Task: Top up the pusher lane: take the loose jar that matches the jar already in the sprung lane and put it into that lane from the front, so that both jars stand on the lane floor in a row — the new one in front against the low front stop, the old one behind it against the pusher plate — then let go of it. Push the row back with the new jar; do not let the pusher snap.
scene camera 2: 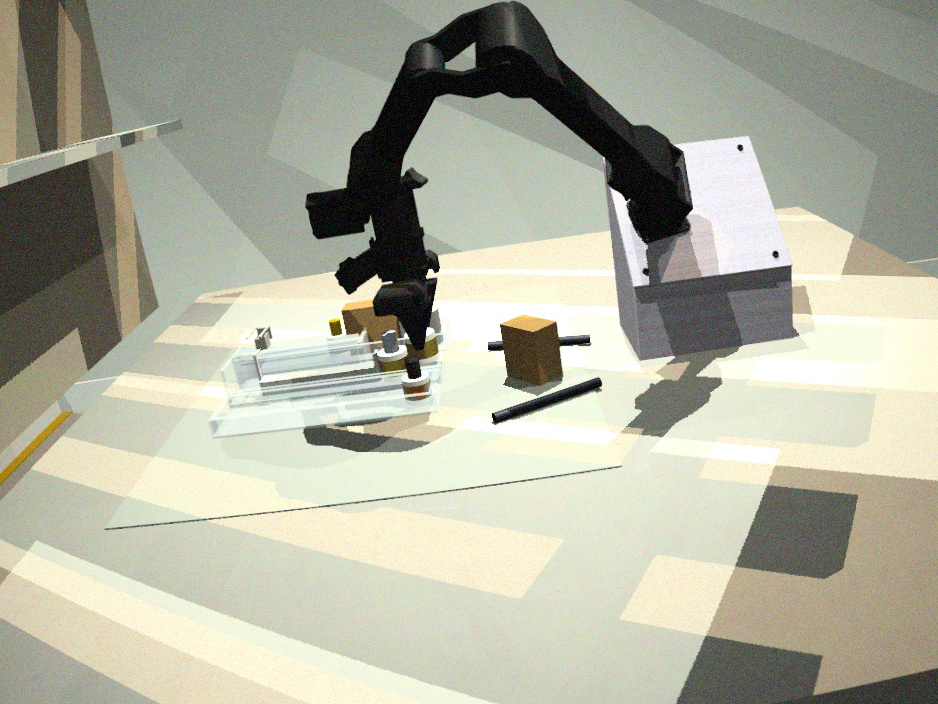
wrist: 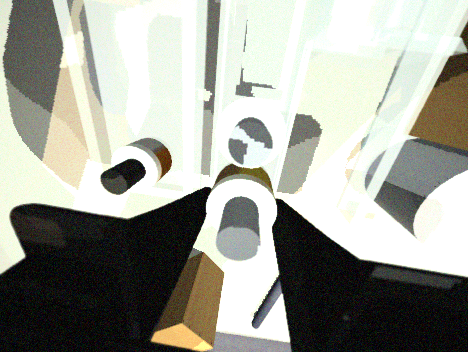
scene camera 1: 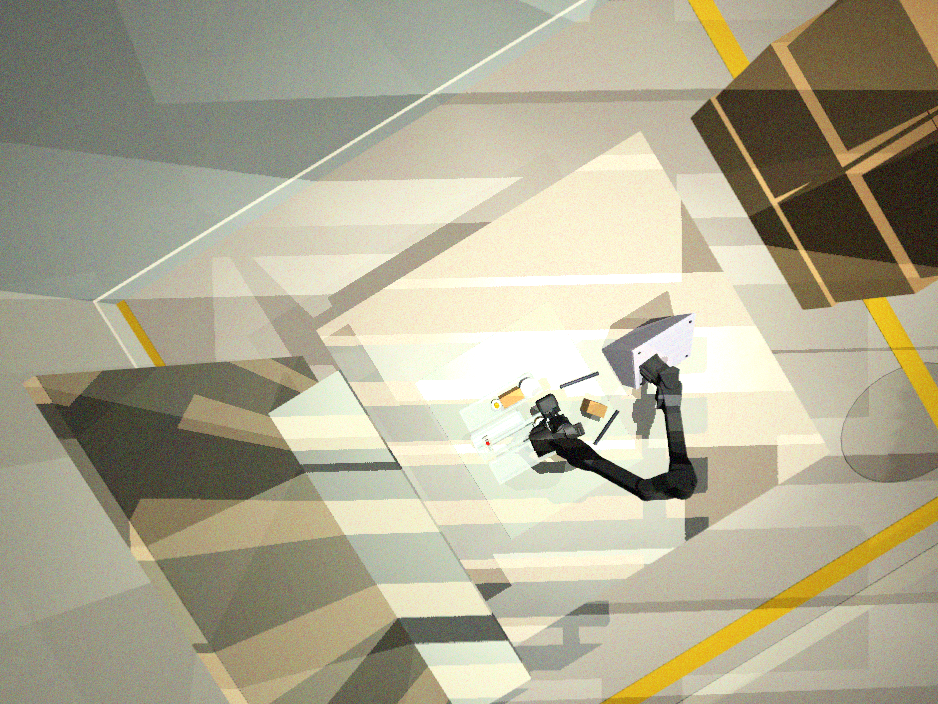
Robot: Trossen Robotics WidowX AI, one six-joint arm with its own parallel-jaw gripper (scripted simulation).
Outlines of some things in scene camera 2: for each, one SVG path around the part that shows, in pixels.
My gripper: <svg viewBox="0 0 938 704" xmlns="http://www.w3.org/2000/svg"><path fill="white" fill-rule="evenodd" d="M419 223L410 228L393 232L378 233L374 231L376 240L374 241L373 236L370 237L370 248L354 259L348 257L343 262L340 262L339 269L334 274L338 285L348 295L355 292L359 286L377 274L379 279L382 279L381 282L392 281L392 283L382 284L376 292L372 304L374 314L378 317L396 316L416 351L424 349L438 280L437 277L426 279L426 275L429 269L433 269L434 273L438 273L440 269L438 255L435 252L425 251L422 239L424 231Z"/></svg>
A tan box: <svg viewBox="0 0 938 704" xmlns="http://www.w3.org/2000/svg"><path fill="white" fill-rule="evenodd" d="M341 310L346 335L359 333L361 336L363 330L367 328L368 342L382 341L380 334L387 330L395 330L397 339L401 338L398 318L394 315L375 316L372 305L373 299L345 303Z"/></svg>
